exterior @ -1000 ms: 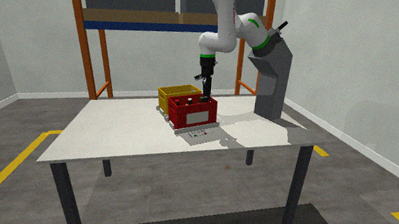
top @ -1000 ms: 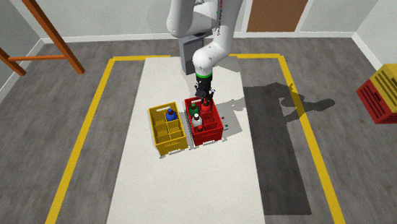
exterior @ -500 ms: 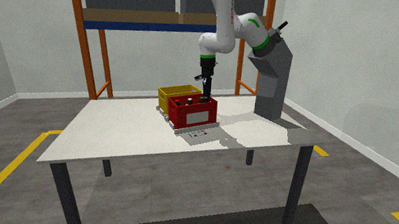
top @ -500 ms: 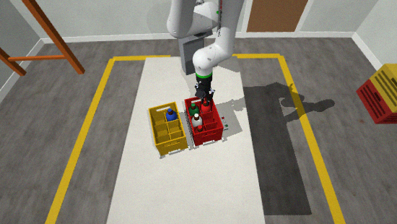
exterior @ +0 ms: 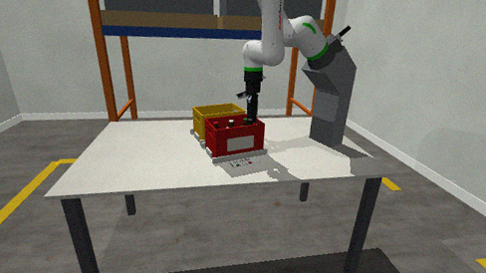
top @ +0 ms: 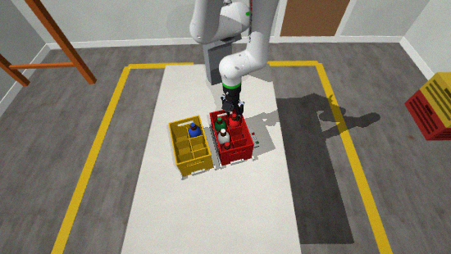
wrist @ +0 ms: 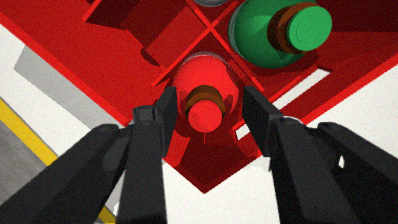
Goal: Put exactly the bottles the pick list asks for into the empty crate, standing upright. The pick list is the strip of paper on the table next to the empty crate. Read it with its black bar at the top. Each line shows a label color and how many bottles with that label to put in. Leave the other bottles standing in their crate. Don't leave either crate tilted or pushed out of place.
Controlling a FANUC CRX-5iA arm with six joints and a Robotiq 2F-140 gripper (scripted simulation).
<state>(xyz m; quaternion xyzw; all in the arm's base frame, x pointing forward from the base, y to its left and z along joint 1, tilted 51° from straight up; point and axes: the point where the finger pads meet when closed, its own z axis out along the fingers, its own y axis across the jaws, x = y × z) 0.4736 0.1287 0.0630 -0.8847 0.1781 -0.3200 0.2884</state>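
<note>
The green-label bottle lies 40 mm ahead of my hand, 70 mm to the right of it and 80 mm below it. The rest, counted from my hand: white-capped bottle (120 mm ahead, 30 mm to the right, 80 mm below); red crate (90 mm ahead, 10 mm to the left, 90 mm below); red-labelled bottle (190 mm ahead, 20 mm to the left, 80 mm below).
</note>
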